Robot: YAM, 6 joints.
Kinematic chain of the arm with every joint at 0, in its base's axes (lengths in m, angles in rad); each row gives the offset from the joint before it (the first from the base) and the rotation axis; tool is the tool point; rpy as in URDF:
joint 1: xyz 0 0 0.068 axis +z
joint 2: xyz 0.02 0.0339 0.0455 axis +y
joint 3: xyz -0.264 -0.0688 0 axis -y
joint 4: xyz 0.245 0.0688 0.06 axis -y
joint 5: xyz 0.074 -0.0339 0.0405 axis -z
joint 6: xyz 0.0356 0 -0.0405 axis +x
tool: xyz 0 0 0 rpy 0 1.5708 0
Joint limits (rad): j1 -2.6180..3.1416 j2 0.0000..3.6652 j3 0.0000..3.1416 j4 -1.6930..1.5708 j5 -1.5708..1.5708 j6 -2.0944..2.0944
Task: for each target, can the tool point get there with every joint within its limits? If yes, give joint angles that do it. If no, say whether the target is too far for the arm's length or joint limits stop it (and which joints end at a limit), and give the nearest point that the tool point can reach.
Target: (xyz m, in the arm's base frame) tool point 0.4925 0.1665 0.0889
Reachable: yes | joints 0.3755 2.5531 1.9842 -0.5737 0.8089 -1.4603
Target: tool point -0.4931 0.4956 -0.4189
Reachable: no: too far | nearest point -0.3661 0.3680 -0.2589 | short by 0.241 m
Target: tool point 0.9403 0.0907 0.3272
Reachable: no: too far | nearest point 0.6269 0.0605 0.2544 | short by 0.323 m
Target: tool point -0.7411 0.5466 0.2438
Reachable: no: too far | nearest point -0.5146 0.3795 0.2031 | short by 0.284 m
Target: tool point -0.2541 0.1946 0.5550
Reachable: yes | joints 2.5940 1.7716 2.4077 -0.7665 1.2597 -0.6698
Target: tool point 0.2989 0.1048 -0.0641
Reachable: yes | joints 0.3579 2.6942 1.4452 -1.0905 0.1840 -1.5216
